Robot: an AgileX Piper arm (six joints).
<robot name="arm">
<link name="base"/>
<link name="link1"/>
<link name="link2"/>
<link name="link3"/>
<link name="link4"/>
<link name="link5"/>
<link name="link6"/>
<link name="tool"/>
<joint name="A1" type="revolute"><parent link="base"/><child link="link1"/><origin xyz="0 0 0.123" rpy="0 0 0"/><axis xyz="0 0 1"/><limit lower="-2.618" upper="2.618"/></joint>
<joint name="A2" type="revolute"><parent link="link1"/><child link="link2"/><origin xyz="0 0 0" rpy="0 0 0"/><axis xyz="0 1 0"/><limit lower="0" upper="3.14"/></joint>
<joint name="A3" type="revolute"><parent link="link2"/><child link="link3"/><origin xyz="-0.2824 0 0.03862" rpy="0 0 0"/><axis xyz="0 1 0"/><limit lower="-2.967" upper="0"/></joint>
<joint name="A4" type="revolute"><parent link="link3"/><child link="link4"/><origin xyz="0.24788 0 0.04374" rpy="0 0 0"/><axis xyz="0.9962 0 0.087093"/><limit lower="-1.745" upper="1.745"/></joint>
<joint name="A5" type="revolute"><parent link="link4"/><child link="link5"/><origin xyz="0 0 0" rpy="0 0 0"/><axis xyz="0 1 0"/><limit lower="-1.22" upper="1.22"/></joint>
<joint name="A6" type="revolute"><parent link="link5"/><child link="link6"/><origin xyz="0.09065 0 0.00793" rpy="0 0 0"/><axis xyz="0.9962 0 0.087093"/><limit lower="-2.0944" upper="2.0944"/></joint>
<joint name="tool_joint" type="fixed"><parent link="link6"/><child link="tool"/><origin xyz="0 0 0" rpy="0 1.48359 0"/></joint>
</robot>
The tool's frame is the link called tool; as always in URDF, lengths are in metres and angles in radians.
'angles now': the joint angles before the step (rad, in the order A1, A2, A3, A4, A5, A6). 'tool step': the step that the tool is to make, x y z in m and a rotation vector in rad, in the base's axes. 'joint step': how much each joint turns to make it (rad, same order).
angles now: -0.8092, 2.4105, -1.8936, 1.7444, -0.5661, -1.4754
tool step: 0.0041, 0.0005, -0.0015, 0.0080, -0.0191, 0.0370
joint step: 0.0001, 0.0035, -0.0023, 0.0001, 0.0425, 0.0024
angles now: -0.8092, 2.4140, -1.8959, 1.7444, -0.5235, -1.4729
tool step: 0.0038, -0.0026, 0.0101, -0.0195, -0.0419, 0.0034
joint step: 0.0001, 0.0000, -0.0331, -0.0002, 0.0114, 0.0164
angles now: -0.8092, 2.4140, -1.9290, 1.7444, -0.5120, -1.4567
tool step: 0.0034, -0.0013, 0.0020, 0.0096, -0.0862, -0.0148
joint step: 0.0001, 0.0067, -0.0186, 0.0005, 0.0195, 0.0787
